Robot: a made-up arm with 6 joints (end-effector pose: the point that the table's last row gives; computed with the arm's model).
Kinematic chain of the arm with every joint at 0, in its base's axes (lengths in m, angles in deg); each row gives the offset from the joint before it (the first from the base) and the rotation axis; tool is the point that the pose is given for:
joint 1: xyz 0 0 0.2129 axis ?
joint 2: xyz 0 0 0 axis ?
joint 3: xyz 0 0 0.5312 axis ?
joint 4: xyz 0 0 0 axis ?
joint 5: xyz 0.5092 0 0 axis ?
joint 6: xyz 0 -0.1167 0 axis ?
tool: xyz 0 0 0
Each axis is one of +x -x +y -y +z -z.
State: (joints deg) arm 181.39 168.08 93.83 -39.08 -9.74 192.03
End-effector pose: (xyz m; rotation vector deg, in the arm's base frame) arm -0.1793 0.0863 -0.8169 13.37 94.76 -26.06
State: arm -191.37 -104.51 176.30 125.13 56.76 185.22
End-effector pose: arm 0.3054 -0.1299 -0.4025 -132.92 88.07 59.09
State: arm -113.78 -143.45 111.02 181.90 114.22 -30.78
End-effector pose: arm 0.2908 0.3706 -0.7034 49.33 -17.08 74.50
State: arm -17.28 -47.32 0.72 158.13 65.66 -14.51
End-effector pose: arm -0.0465 0.1279 0.9807 -149.80 0.88 20.84
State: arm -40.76 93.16 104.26 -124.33 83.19 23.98
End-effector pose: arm 0.8372 -0.6348 0.1871 81.22 -68.33 -111.02
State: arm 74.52 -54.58 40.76 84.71 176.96 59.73
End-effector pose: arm -0.1487 -0.5772 1.0169 -33.99 82.75 43.34
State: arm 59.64 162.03 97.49 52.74 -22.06 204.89
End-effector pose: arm 0.2968 0.3669 -0.7122 41.39 65.45 -27.45
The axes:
joint 1: +z
joint 2: +y
joint 3: -y
joint 4: -x
joint 5: -y
joint 6: -x

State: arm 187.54 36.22 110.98 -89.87 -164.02 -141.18
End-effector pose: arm -0.5555 -0.0733 1.1021 -120.93 48.85 80.44
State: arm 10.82 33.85 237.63 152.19 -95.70 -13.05
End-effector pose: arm -0.1649 0.0736 0.3989 148.13 -28.59 -78.03
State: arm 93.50 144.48 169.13 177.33 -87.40 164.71
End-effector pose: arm -0.1633 0.7606 -0.0021 100.70 -75.15 71.07
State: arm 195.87 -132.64 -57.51 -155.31 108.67 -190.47
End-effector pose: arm 0.2339 -0.0438 0.3327 -45.77 9.35 160.99
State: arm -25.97 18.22 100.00 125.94 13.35 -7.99
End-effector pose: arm 0.1607 -0.0021 1.2349 -121.97 -31.30 -85.32
